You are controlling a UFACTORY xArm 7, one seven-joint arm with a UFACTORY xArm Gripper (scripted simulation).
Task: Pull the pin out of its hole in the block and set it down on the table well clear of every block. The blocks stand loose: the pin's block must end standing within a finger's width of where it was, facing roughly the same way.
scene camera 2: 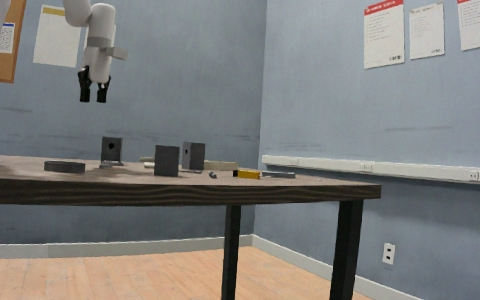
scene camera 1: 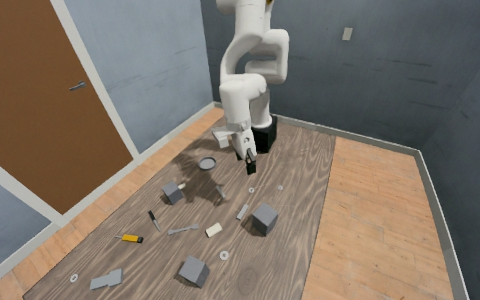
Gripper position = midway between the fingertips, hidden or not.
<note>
In view: my gripper (scene camera 2: pixel 93 102).
My gripper is seen too in scene camera 1 (scene camera 1: pixel 246 166).
</note>
